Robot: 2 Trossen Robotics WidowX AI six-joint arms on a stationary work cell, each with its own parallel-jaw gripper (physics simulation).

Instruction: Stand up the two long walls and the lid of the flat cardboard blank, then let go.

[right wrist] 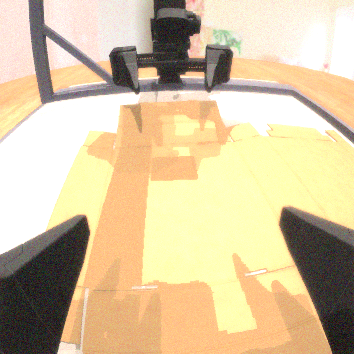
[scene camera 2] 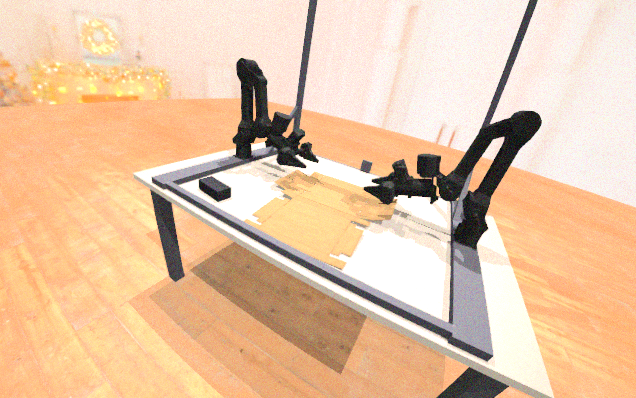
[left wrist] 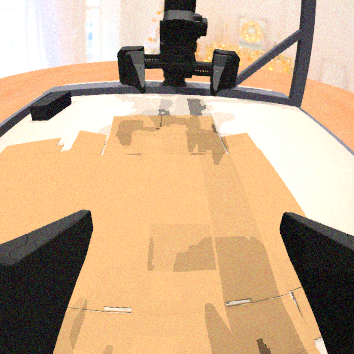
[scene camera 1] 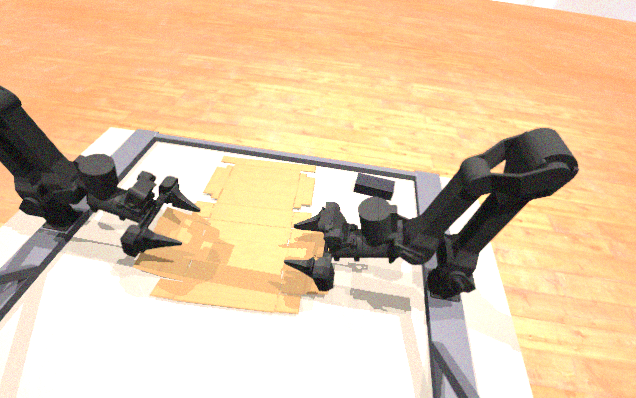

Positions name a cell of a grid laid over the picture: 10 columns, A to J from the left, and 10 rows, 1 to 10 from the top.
Labels:
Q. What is the left gripper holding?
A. Nothing.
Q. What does the small black block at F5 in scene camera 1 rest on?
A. The table.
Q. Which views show the right gripper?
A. The right wrist view, scene camera 2, the left wrist view and scene camera 1: all of them.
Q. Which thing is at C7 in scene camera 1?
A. The left gripper.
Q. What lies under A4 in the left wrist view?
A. A dark metal frame.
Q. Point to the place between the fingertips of the right gripper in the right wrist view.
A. At F7

